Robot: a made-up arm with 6 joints. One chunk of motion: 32 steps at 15 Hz.
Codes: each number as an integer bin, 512 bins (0 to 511) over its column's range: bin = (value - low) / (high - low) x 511, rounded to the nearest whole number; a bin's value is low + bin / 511 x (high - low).
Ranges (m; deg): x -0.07..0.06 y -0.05..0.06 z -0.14..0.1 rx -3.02..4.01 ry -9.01..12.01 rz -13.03..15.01
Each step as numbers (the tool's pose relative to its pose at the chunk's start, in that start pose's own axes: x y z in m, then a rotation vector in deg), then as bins.
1 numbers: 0.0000 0.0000 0.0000 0.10 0.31 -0.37
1 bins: 275 232 298 227 227 231
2 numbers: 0.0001 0.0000 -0.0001 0.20 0.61 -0.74
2 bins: 276 232 298 234 234 224
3 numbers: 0.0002 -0.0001 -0.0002 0.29 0.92 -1.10
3 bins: 276 232 298 241 241 217
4 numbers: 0.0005 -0.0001 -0.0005 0.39 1.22 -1.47
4 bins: 277 232 297 248 249 211
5 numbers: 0.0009 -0.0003 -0.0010 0.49 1.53 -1.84
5 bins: 279 231 296 255 256 204
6 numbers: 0.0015 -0.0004 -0.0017 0.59 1.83 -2.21
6 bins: 281 230 294 262 264 197
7 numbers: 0.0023 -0.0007 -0.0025 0.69 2.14 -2.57
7 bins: 284 229 293 270 271 191
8 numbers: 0.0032 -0.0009 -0.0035 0.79 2.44 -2.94
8 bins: 288 228 291 277 278 184
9 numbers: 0.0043 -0.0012 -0.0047 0.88 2.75 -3.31
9 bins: 292 227 288 283 286 177
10 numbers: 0.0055 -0.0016 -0.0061 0.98 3.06 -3.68
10 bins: 297 225 285 291 293 170
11 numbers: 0.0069 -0.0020 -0.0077 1.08 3.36 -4.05
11 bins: 302 223 282 298 301 164
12 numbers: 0.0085 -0.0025 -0.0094 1.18 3.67 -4.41
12 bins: 309 221 278 305 308 157
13 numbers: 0.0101 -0.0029 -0.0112 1.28 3.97 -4.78
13 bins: 315 219 274 313 316 150
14 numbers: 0.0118 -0.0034 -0.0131 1.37 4.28 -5.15
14 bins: 322 216 270 319 323 144
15 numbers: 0.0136 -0.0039 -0.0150 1.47 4.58 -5.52
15 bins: 329 214 266 326 330 137
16 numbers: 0.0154 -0.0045 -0.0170 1.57 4.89 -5.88
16 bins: 336 211 262 334 338 130
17 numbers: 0.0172 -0.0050 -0.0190 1.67 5.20 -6.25
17 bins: 343 209 258 341 345 124
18 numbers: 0.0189 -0.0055 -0.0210 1.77 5.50 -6.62
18 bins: 349 207 253 348 353 117
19 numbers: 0.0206 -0.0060 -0.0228 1.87 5.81 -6.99
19 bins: 356 204 250 355 360 110
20 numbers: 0.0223 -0.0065 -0.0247 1.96 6.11 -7.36
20 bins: 363 202 245 362 368 103
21 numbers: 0.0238 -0.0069 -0.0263 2.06 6.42 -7.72
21 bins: 369 200 242 369 375 97
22 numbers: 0.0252 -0.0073 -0.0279 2.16 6.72 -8.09
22 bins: 374 198 239 377 382 90
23 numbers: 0.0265 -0.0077 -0.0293 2.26 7.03 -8.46
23 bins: 379 197 236 384 390 83
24 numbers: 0.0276 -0.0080 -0.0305 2.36 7.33 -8.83
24 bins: 384 195 233 391 397 77
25 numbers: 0.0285 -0.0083 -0.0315 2.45 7.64 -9.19
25 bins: 387 194 231 398 405 70
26 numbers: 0.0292 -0.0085 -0.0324 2.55 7.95 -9.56
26 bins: 390 193 229 405 412 63
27 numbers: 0.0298 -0.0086 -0.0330 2.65 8.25 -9.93
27 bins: 392 192 228 412 420 56
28 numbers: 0.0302 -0.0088 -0.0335 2.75 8.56 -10.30
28 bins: 394 191 227 419 427 50
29 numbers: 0.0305 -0.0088 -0.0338 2.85 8.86 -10.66
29 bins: 395 191 226 427 434 43
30 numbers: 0.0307 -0.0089 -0.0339 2.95 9.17 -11.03
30 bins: 396 191 226 434 442 36
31 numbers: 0.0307 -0.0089 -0.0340 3.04 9.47 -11.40
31 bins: 396 191 226 440 449 30
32 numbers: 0.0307 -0.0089 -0.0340 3.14 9.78 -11.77
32 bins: 396 191 226 448 457 23
